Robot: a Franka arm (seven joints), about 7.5 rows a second.
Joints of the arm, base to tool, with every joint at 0 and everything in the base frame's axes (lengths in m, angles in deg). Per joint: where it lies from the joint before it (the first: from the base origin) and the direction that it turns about. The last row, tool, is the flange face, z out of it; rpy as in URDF.
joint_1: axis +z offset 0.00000 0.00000 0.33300
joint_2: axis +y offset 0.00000 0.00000 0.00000
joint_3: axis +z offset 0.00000 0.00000 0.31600
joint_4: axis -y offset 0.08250 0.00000 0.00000
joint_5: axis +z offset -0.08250 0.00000 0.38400
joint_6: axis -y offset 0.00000 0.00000 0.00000
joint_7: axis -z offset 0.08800 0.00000 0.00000
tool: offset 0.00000 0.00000 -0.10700 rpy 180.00 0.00 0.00
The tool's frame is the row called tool.
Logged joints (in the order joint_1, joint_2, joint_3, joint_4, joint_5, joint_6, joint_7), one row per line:
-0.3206 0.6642 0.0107 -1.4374 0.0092 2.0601 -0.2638
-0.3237 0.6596 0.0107 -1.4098 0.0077 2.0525 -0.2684
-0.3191 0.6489 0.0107 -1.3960 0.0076 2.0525 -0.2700
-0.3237 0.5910 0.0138 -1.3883 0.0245 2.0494 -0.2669
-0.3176 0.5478 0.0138 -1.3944 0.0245 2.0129 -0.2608
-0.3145 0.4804 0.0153 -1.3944 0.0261 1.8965 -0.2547
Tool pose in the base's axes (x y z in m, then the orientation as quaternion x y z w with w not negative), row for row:
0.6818 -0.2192 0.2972 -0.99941 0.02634 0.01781 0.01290
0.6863 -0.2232 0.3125 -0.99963 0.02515 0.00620 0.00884
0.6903 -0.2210 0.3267 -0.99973 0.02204 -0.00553 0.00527
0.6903 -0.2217 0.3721 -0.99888 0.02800 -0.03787 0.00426
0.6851 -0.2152 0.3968 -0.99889 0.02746 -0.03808 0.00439
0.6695 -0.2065 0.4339 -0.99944 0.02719 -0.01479 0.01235
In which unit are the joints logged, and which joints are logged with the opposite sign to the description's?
The joints are logged in radians. Opposite sign: none.
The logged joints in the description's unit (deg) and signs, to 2 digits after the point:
-18.37 38.06 0.61 -82.36 0.53 118.04 -15.11
-18.55 37.79 0.61 -80.78 0.44 117.60 -15.38
-18.28 37.18 0.61 -79.98 0.44 117.60 -15.47
-18.55 33.86 0.79 -79.54 1.40 117.42 -15.29
-18.20 31.39 0.79 -79.89 1.40 115.33 -14.94
-18.02 27.52 0.88 -79.89 1.50 108.66 -14.59

